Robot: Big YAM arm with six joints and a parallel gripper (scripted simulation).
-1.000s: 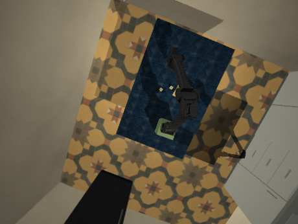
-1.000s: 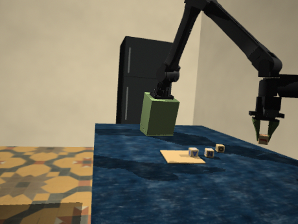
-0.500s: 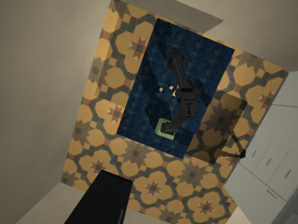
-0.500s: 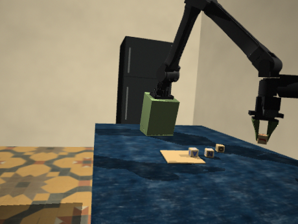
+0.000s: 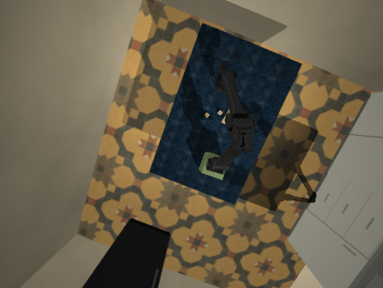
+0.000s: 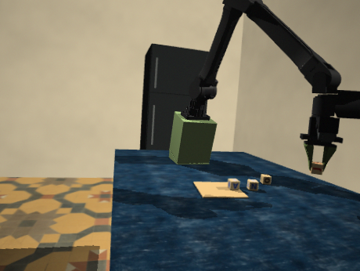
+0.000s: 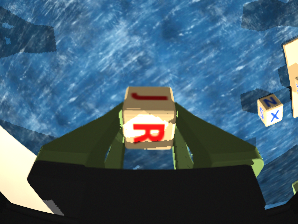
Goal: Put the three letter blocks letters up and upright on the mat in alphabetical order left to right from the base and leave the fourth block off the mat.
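The tan mat is 19 cm behind my hand, 19 cm to the right of it and 11 cm below it.
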